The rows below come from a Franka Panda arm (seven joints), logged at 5 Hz.
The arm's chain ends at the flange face. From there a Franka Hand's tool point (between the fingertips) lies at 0.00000 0.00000 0.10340 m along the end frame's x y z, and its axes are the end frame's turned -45 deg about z.
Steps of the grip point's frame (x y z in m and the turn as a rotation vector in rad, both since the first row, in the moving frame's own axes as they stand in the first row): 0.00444 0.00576 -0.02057 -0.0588 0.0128 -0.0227; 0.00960 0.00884 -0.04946 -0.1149 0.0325 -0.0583; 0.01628 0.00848 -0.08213 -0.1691 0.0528 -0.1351
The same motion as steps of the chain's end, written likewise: 0.00194 -0.00237 -0.02038 -0.0325 0.0506 -0.0227; 0.00212 -0.00623 -0.04872 -0.0583 0.1042 -0.0583; 0.00085 -0.01286 -0.08051 -0.0822 0.1569 -0.1351
